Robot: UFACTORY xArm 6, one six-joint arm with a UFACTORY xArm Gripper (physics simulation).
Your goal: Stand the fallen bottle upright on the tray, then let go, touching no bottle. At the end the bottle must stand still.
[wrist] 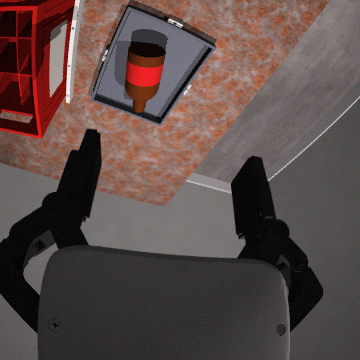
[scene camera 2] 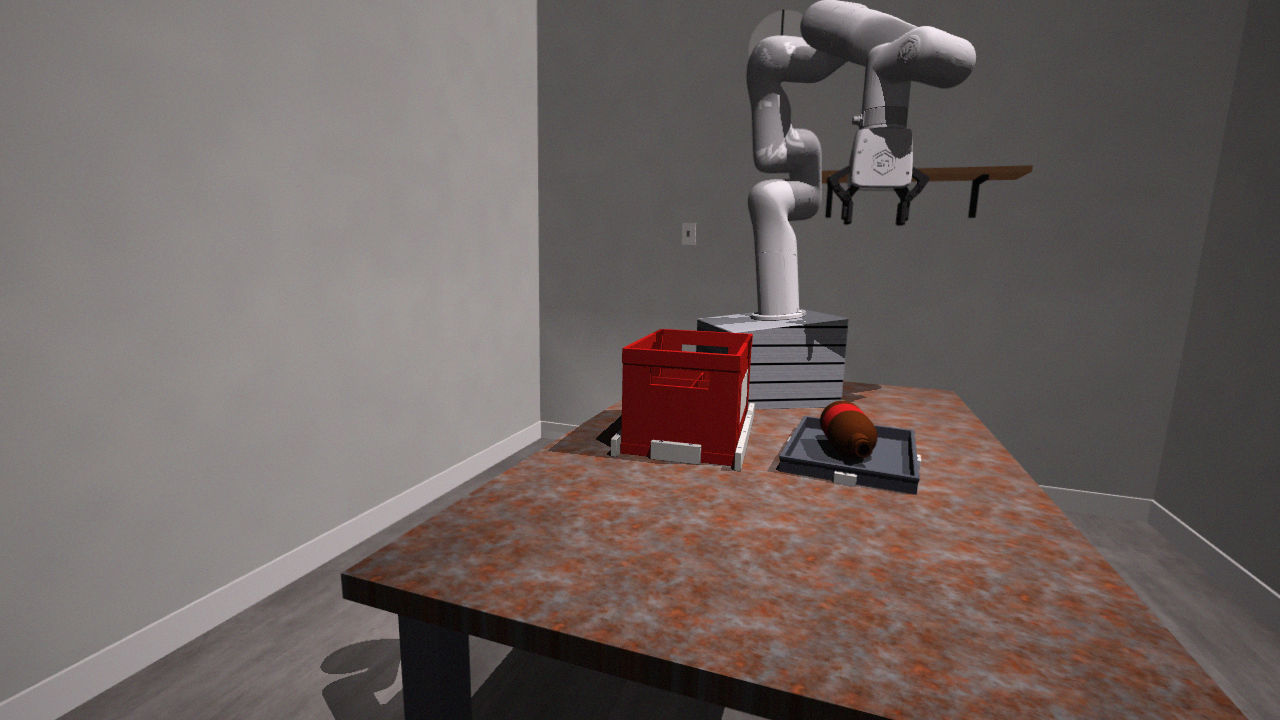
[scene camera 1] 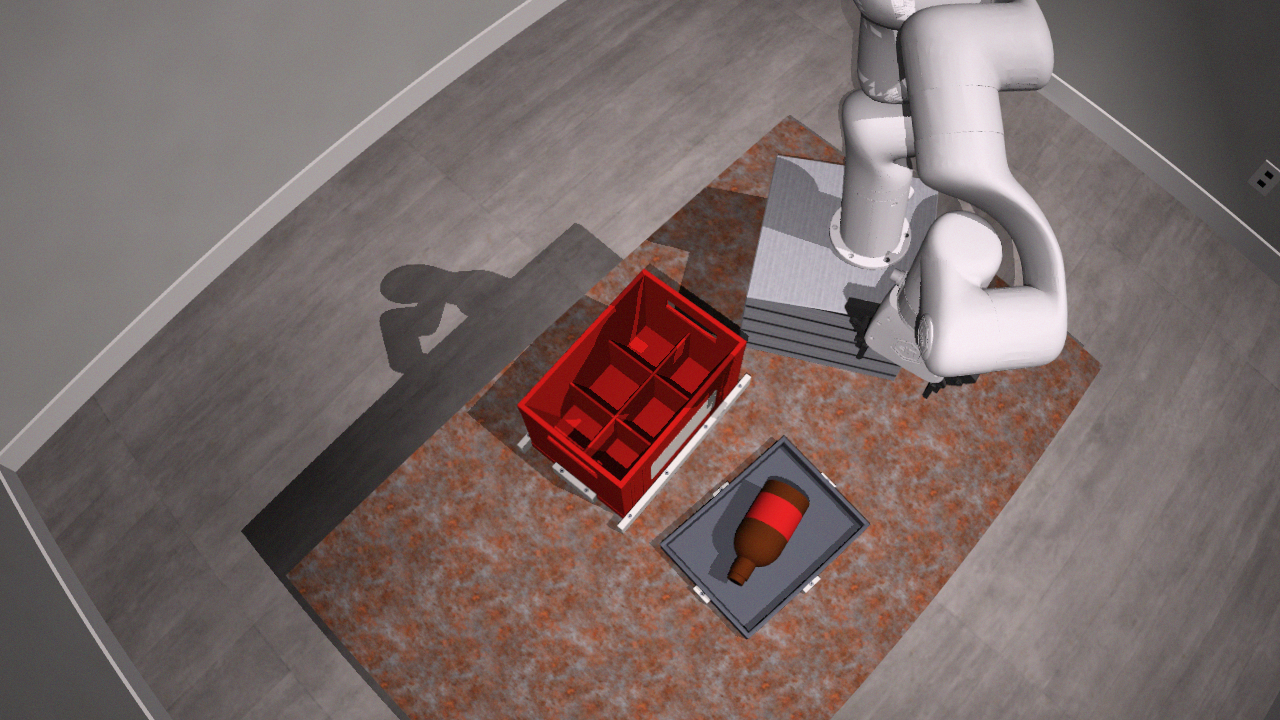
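Where they show: gripper, fingertip midpoint: point(wrist: 172, 157) point(scene camera 2: 873, 224) point(scene camera 1: 896, 368); arm's base, link origin: point(scene camera 2: 778, 316) point(scene camera 1: 870, 234).
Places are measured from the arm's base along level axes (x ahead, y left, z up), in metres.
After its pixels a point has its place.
A brown bottle with a red label point(scene camera 1: 774, 516) {x 0.408, y 0.136, z -0.109 m} point(scene camera 2: 848, 432) {x 0.475, y 0.129, z -0.132 m} point(wrist: 145, 74) {x 0.395, y 0.141, z -0.110 m} lies on its side in the grey tray point(scene camera 1: 771, 601) {x 0.493, y 0.209, z -0.183 m} point(scene camera 2: 895, 454) {x 0.404, y 0.213, z -0.183 m} point(wrist: 180, 62) {x 0.382, y 0.206, z -0.183 m}. Its neck points away from the robot base, toward scene camera 2. In the wrist view the neck points down the picture, and the base end is farther up. My gripper point(scene camera 1: 895, 374) {x 0.263, y 0.162, z 0.198 m} point(scene camera 2: 874, 221) {x 0.263, y 0.162, z 0.198 m} point(wrist: 172, 157) {x 0.263, y 0.162, z 0.198 m} is open and empty. It hangs high above the table, on the robot-base side of the tray, and is well apart from the bottle. Both fingers show in the wrist view.
A tall red crate with dividers point(scene camera 1: 619, 484) {x 0.530, y -0.044, z -0.013 m} point(scene camera 2: 684, 407) {x 0.532, y -0.121, z -0.101 m} point(wrist: 37, 75) {x 0.385, y -0.040, z -0.020 m} stands beside the tray, held by white rails. Its visible compartments hold no bottle. The grey robot pedestal point(scene camera 1: 796, 259) {x 0.104, y -0.065, z -0.012 m} point(scene camera 2: 796, 367) {x 0.134, y 0.048, z -0.096 m} stands behind them. A wooden shelf point(scene camera 2: 984, 171) is on the back wall.
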